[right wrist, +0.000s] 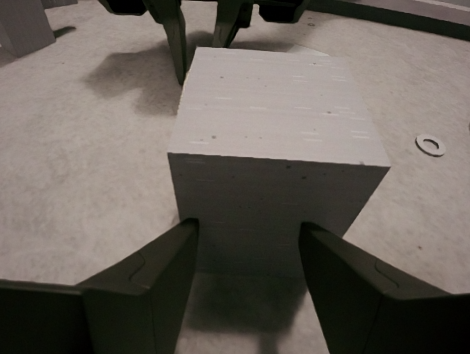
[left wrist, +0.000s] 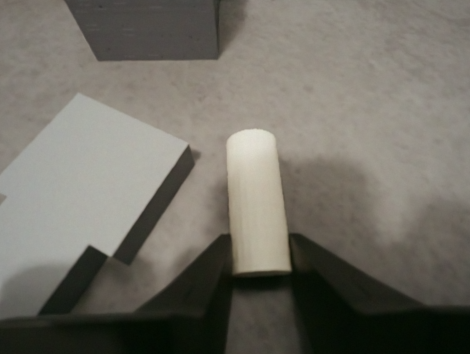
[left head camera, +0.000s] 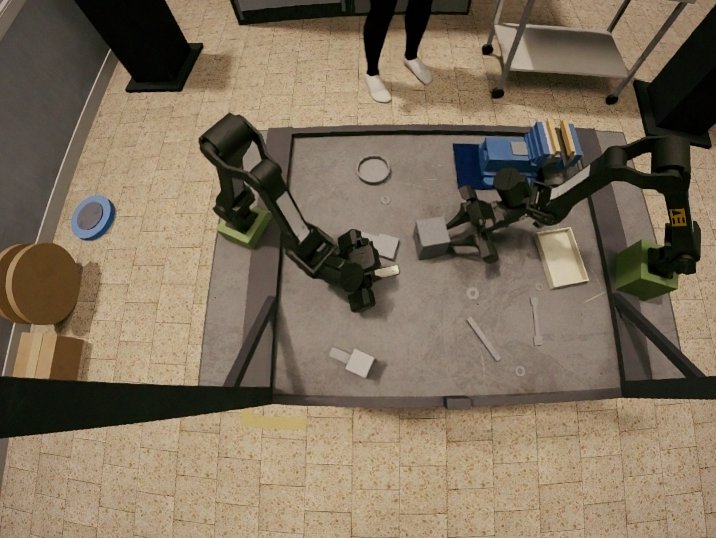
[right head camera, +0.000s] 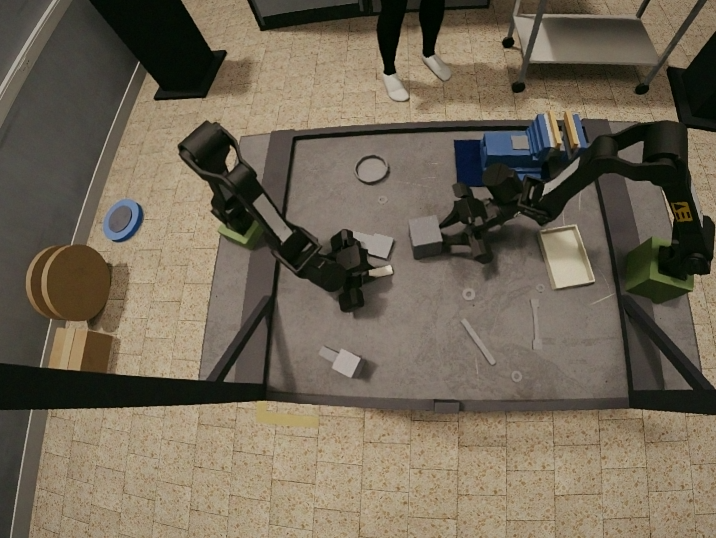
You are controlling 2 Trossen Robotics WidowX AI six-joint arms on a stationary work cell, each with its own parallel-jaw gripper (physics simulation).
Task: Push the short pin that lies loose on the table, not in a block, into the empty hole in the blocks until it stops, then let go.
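Places are measured from the left arm's base along level axes (x left, y back, z up), in millimetres.
Pixels of known places: left gripper, between the fingertips: [left wrist: 259, 244] [left head camera: 380, 273] [right head camera: 374, 273]; right gripper, between the fingertips: [right wrist: 249, 230] [left head camera: 445, 237] [right head camera: 439, 236]; left arm's base, origin of its link: [left head camera: 241, 220] [right head camera: 241, 221]; right arm's base, origin of its link: [left head camera: 660, 263] [right head camera: 672, 263].
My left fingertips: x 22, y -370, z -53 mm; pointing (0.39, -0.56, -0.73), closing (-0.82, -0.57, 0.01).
Ahead of a thing's pixels: the offset from my left fingertips to its top centre.
The short cream pin @[dx +10, dy -13, dz +13 mm] [left head camera: 388, 270] [right head camera: 382, 270] [left wrist: 256, 200] is held level by one end in my left gripper [left head camera: 377, 274] [right head camera: 370, 274] [left wrist: 259, 244], shut on it. Its free end points toward the larger grey block @[dx +118, dy -83, dz +86 mm] [left head camera: 432, 236] [right head camera: 426, 236] [left wrist: 150, 30] [right wrist: 275, 105], with a gap between them. My right gripper [left head camera: 450, 236] [right head camera: 442, 234] [right wrist: 249, 230] is partly open and empty, its fingertips close to that block's right side in the head views. A smaller grey block @[dx -219, dy -49, dz +76 mm] [left head camera: 360, 362] [right head camera: 347, 363] has a bar sticking out. No hole is visible.
A flat notched grey piece @[dx +65, dy +49, dz +15 mm] [left head camera: 382, 245] [right head camera: 377, 245] [left wrist: 95, 175] lies beside the pin. A ring @[dx +266, dy +133, dz +14 mm] [left head camera: 358, 169], a blue machine [left head camera: 503, 157], a cream tray @[dx +220, dy -411, dz +20 mm] [left head camera: 549, 260], a washer @[dx +43, dy -227, dz -1 mm] [left head camera: 468, 293] and long thin bars @[dx -52, dy -287, dz +8 mm] [left head camera: 483, 338] @[dx +39, dy -396, dz +3 mm] [left head camera: 535, 321] lie around.
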